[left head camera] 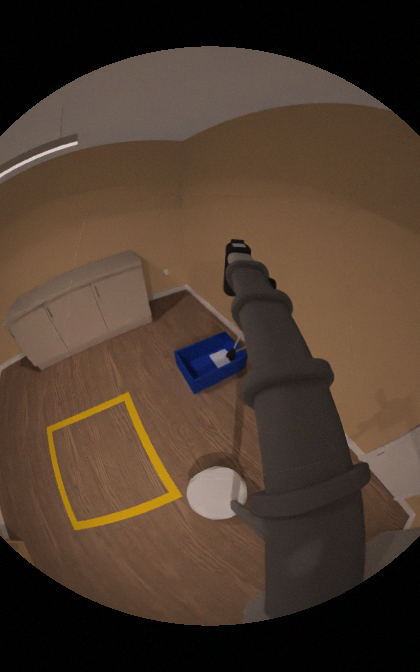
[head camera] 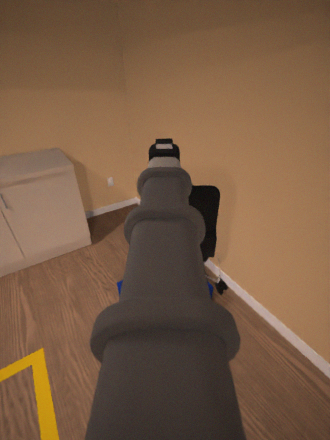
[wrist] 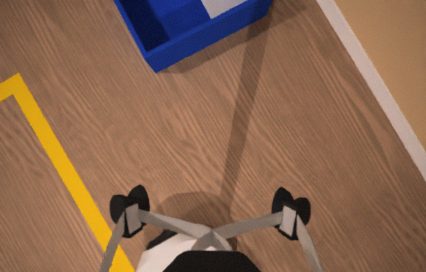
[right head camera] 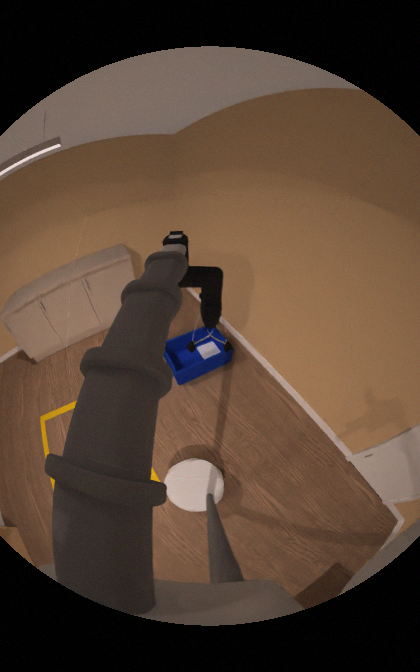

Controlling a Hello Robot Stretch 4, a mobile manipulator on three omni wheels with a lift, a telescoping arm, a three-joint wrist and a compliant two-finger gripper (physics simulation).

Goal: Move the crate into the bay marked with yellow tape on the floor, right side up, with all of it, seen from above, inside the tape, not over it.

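Observation:
The blue crate stands upright on the floor near the right wall, a pale rectangle on its inner bottom. It lies outside the yellow tape bay. In the head view the arm hides most of the crate. My gripper is open, its fingers apart and nothing between them. In the right head view the fingertips overlap the crate's inside; in the wrist view they show over floor, apart from the crate's near wall. The left head view shows one fingertip; the arm hides the other.
A low cabinet stands at the back left. A white round object is on the floor close to the bay's near right corner. A white baseboard runs along the right wall beside the crate.

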